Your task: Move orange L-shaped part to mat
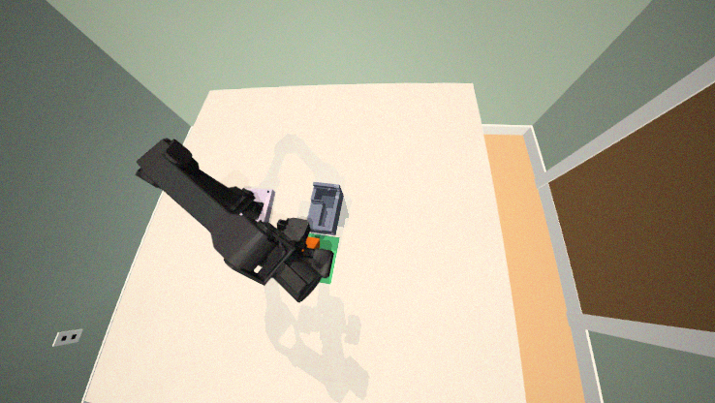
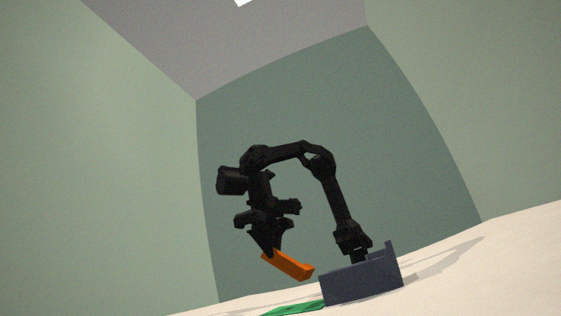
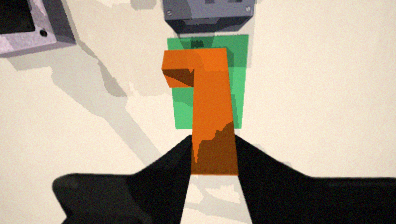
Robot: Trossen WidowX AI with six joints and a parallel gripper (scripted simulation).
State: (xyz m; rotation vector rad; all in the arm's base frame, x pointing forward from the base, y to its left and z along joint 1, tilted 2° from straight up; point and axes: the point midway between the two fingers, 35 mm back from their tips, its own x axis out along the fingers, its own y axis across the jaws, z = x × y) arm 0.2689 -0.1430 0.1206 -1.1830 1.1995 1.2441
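My gripper tip is now 2 cm to the right of the green mat and 14 cm above it. Also, from my gripper tip: orange L-shaped part: 2 cm behind, 3 cm to the left, 3 cm below.
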